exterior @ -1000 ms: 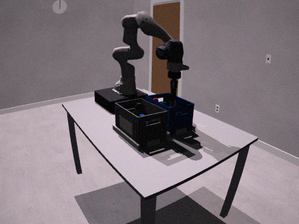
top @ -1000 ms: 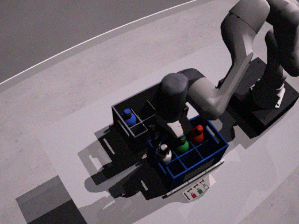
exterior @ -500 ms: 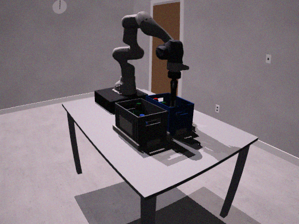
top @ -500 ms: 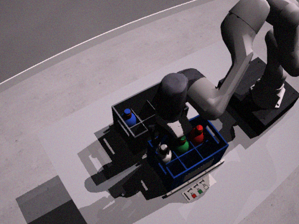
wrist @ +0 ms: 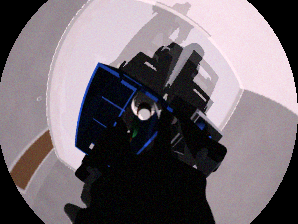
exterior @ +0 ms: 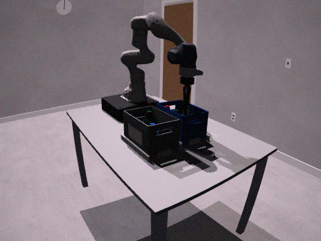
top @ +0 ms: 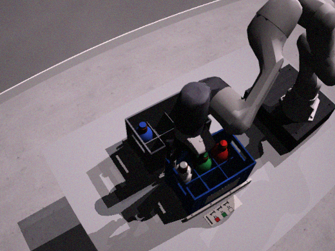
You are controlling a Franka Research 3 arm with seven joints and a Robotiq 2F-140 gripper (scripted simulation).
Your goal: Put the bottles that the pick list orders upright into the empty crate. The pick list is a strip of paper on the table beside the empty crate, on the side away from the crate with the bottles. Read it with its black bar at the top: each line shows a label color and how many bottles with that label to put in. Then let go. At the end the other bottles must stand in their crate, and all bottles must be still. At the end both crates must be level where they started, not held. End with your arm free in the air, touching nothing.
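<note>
Now: the white-labelled bottle 80 mm below my hand. Round my hand: black crate (170 mm to the right, 100 mm behind, 90 mm below); blue crate (90 mm below, 80 mm behind, 60 mm to the left); red-label bottle (180 mm behind, 80 mm below, 40 mm to the left).
</note>
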